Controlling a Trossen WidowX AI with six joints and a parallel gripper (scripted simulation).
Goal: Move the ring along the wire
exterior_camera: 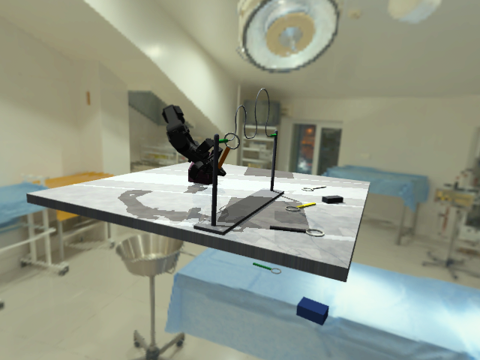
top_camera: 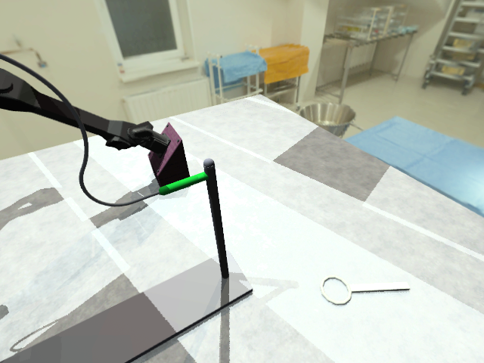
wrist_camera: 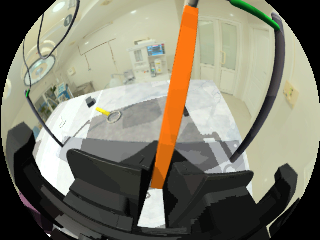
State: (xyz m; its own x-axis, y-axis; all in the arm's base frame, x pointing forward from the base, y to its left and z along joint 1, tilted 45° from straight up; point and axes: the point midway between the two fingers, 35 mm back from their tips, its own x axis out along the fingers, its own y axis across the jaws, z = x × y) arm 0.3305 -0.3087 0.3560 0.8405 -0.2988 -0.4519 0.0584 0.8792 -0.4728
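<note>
My gripper tip is now 9 cm below the ring with orange handle, 3 cm to the left of it and 2 cm short of it. Also, from my gripper tip: black block 43 cm to the left, 36 cm ahead, 14 cm below.
</note>
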